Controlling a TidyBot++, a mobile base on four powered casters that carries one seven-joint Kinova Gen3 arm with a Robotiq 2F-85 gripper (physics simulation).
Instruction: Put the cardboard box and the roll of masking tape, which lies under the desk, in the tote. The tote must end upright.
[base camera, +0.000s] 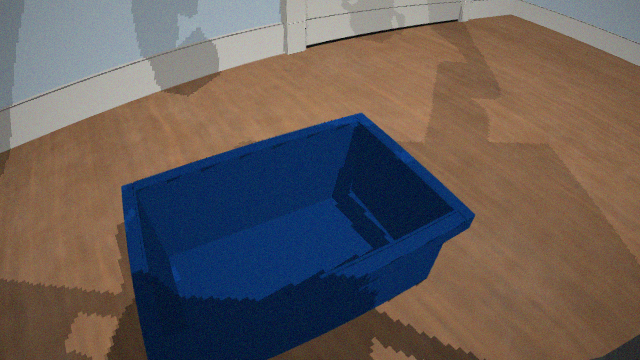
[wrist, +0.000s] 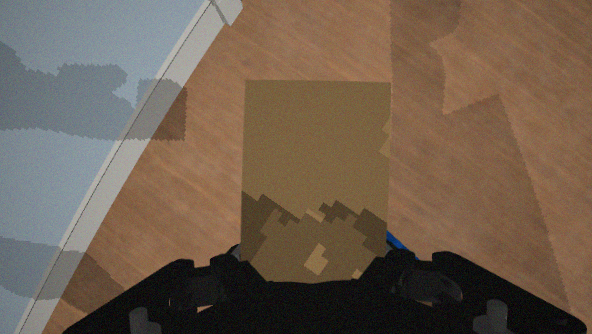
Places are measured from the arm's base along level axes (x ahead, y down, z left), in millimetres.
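Where they show: gripper, between the fingertips: (wrist: 310, 249).
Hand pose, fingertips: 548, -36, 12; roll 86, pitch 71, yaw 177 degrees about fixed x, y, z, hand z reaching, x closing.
Note:
Things, the pixels of their top centre, and the offset from my fingertips, as dx, dy, dz. "pt": a spot on its surface instead. Level surfaces: height alone.
- blue tote, centre of its top: (base camera: 285, 201) -225, +312, +9
- cardboard box, centre of its top: (wrist: 313, 192) +40, -42, -17
- white door frame post, a spot on its surface: (base camera: 296, 27) pt +455, +358, +16
- wooden floor, height of its surface: dy +432
The blue tote (base camera: 275, 270) stands upright on the floor in the base camera view, its open top facing up; no object shows on the part of its inside that is visible. A sliver of its blue rim (wrist: 400, 243) shows beside the right finger in the wrist view. My gripper (wrist: 310, 249) is shut on the cardboard box (wrist: 316, 150), which extends forward from between the fingers, above the floor. The box hides most of what lies below it. The gripper does not show in the base camera view. The roll of masking tape and the desk do not show in either view.
A light blue wall with a white baseboard (base camera: 250, 47) (wrist: 145, 135) runs behind the tote and along the left of the wrist view. A white door frame post (base camera: 296, 27) stands at the back. Shadows fall across the wooden floor (base camera: 525, 200) (wrist: 460, 200).

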